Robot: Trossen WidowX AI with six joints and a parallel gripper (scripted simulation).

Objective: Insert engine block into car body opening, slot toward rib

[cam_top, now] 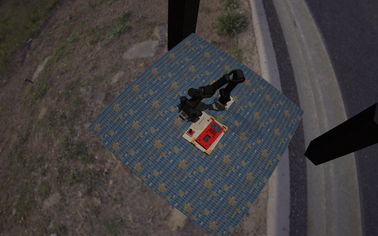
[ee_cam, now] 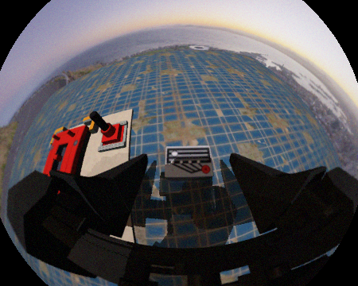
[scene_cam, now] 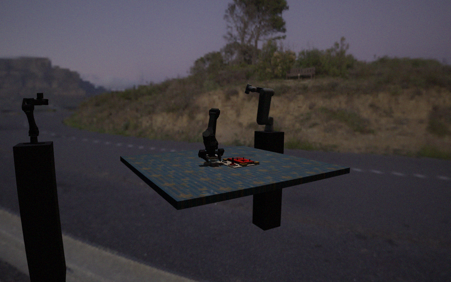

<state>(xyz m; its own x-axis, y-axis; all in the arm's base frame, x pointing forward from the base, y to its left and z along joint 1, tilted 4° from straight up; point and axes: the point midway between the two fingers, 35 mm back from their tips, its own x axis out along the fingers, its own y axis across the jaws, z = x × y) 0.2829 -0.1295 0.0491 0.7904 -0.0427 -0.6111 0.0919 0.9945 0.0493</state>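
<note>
My gripper tip is 2 cm above the engine block. Also, from my gripper tip: beige base plate (21 cm to the left, 2 cm below, 1 cm behind).
</note>
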